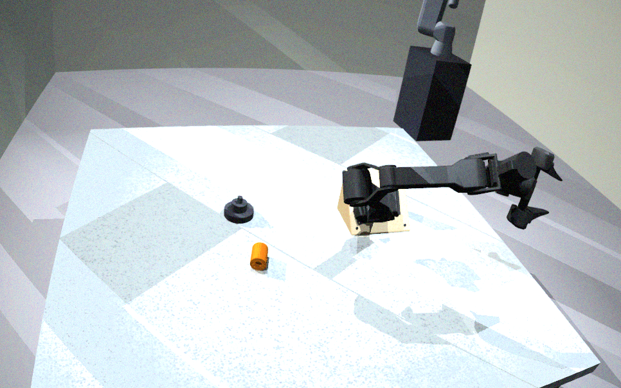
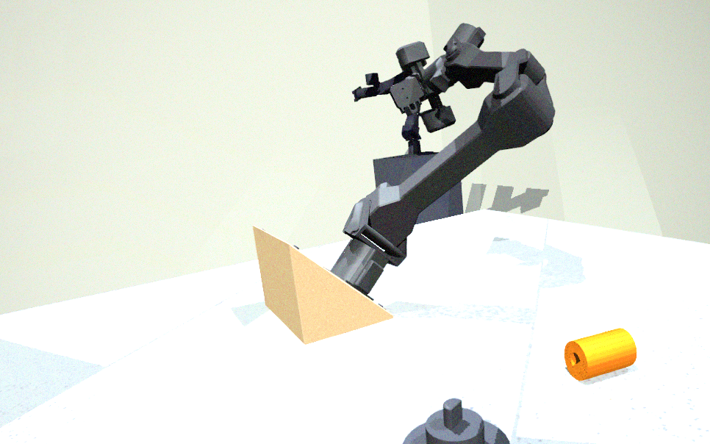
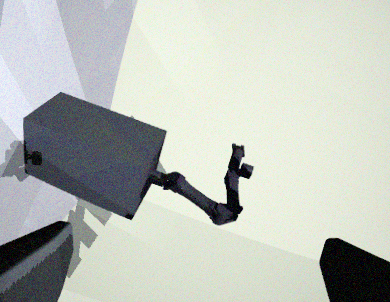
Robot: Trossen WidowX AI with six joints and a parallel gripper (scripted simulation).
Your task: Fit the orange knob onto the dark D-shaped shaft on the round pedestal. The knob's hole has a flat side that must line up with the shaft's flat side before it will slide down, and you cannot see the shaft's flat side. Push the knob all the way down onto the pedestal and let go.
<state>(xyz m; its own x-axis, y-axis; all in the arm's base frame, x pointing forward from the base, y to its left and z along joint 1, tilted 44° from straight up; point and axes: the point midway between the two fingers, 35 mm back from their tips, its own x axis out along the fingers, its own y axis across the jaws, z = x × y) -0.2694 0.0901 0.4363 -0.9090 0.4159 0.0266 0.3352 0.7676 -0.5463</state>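
Now: the orange knob 61 cm ahead of my gripper tip, 29 cm to the right of it and 30 cm below it. Also, from my gripper tip: round dark pedestal 60 cm ahead, 49 cm to the right, 29 cm below.
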